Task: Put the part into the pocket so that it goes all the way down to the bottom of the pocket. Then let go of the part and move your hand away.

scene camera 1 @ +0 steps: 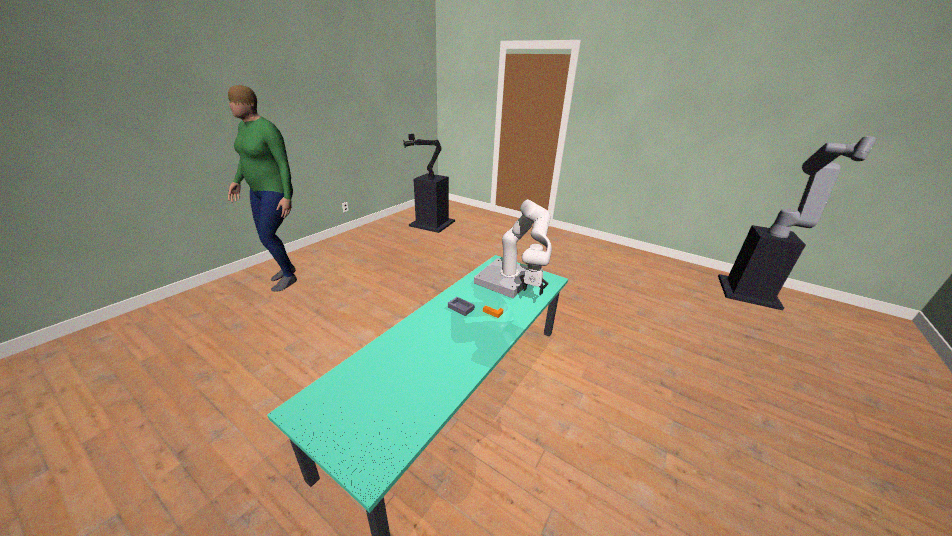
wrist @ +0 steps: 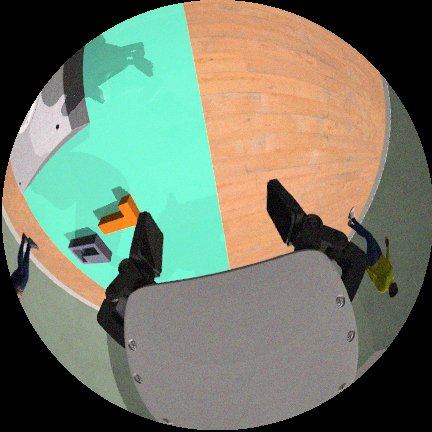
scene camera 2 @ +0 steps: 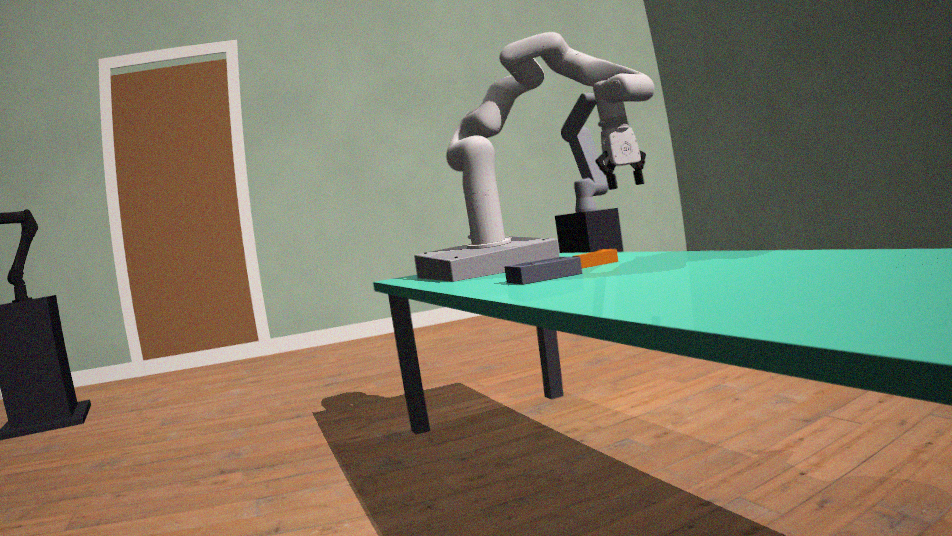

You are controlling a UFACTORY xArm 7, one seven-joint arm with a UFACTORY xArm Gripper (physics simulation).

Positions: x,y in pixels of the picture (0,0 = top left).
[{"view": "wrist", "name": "my gripper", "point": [209,208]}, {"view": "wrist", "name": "orange L-shaped part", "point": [127,215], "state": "on the table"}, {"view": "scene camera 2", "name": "my gripper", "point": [627,186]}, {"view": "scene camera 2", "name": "dark grey pocket block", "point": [524,273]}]
